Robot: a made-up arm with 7 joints.
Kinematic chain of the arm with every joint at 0, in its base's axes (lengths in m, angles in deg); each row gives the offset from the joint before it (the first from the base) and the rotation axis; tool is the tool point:
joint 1: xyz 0 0 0.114 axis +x
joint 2: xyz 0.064 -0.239 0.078 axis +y
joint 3: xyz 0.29 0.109 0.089 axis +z
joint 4: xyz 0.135 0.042 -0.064 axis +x
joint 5: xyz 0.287 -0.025 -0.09 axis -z
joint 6: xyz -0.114 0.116 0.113 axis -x
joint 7: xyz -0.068 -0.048 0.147 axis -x
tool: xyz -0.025 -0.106 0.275
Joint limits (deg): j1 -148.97..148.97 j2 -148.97..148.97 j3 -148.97..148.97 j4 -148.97..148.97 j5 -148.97..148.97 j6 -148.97..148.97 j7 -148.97..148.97
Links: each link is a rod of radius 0.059 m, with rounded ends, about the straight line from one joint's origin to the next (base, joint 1, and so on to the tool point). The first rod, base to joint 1, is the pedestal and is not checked.
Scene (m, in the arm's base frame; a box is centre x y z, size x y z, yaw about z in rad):
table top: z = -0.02
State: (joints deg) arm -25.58 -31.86 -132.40 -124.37 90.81 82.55 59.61
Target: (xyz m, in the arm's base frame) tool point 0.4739 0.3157 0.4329
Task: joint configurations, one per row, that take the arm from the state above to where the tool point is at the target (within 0.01 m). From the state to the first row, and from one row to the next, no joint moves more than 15 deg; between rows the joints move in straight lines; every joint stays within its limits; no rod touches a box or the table.
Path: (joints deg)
1: -33.84 -42.02 -131.22 -121.41 77.44 80.30 59.18
2: -42.11 -52.18 -130.04 -118.46 64.08 78.05 58.75
3: -50.37 -62.34 -128.86 -115.50 50.71 75.80 58.32
4: -58.63 -72.50 -127.68 -112.55 37.34 73.55 57.89
5: -66.89 -82.65 -126.50 -109.59 23.97 71.30 57.46
6: -75.16 -92.81 -125.32 -106.63 10.61 69.04 57.03
7: -83.42 -102.97 -124.13 -103.68 -2.76 66.79 56.60

